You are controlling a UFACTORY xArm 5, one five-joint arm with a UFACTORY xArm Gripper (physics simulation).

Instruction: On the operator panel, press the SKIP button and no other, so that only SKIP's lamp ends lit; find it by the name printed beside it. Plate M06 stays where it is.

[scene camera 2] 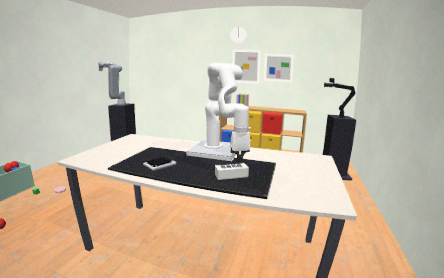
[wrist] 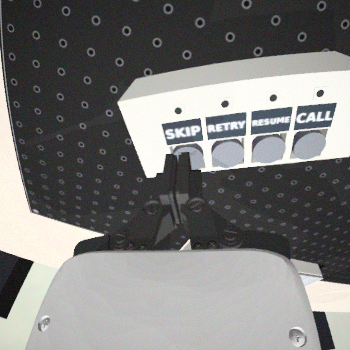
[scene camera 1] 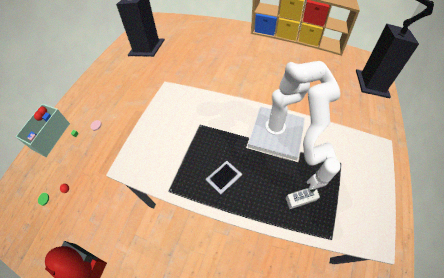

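Pixels of known places: gripper, fingertip midpoint: [scene camera 2: 239,162] [wrist: 180,168] [scene camera 1: 311,189]; arm's base at its link origin: [scene camera 2: 213,146] [scene camera 1: 275,126].
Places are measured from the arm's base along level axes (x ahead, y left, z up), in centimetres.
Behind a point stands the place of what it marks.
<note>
The white operator panel [scene camera 1: 303,202] @[x 46.9, y 18.7, z 2.4 cm] [scene camera 2: 232,173] @[x 46.8, y 19.7, z 0.1 cm] [wrist: 142,117] @[x 42.3, y 26.0, z 2.5 cm] lies on the black mat. In the wrist view its labels read SKIP, RETRY, RESUME and CALL from left to right. My gripper [scene camera 1: 313,188] @[x 39.7, y 22.6, z 3.8 cm] [scene camera 2: 240,158] @[x 39.7, y 22.6, z 3.8 cm] [wrist: 180,168] @[x 39.7, y 22.6, z 3.8 cm] is shut and empty. Its tips overlap the lower left of the grey SKIP button [wrist: 196,155] @[x 40.5, y 21.6, z 2.8 cm]; contact cannot be told. The RETRY button [wrist: 228,152] @[x 41.4, y 19.5, z 2.8 cm], RESUME button [wrist: 268,148] @[x 42.6, y 16.8, z 2.8 cm] and CALL button [wrist: 309,144] @[x 43.8, y 14.1, z 2.8 cm] are uncovered. The SKIP lamp [wrist: 178,110] @[x 43.4, y 23.8, z 2.6 cm] and the other lamps look dark. A light-rimmed plate [scene camera 1: 214,185] @[x 43.5, y -29.2, z -1.5 cm] [scene camera 2: 159,167] @[x 43.8, y -22.6, z -1.9 cm] lies apart from the panel; no M06 marking is readable.
The black mat [scene camera 1: 270,215] @[x 54.8, y 2.8, z -2.7 cm] [scene camera 2: 200,182] @[x 55.3, y 4.7, z -2.7 cm] lies on the cream table [scene camera 1: 145,125] @[x 10.8, y -84.1, z -4.1 cm] [scene camera 2: 310,185] @[x 46.0, y 61.4, z -4.0 cm]. The arm's grey base plate [scene camera 1: 260,132] @[x 6.0, y -8.9, z -0.1 cm] [scene camera 2: 197,150] @[x 12.6, y -8.2, z -0.1 cm] stands behind the mat's rear edge. A shelf unit [scene camera 1: 300,44] stands beyond the table.
</note>
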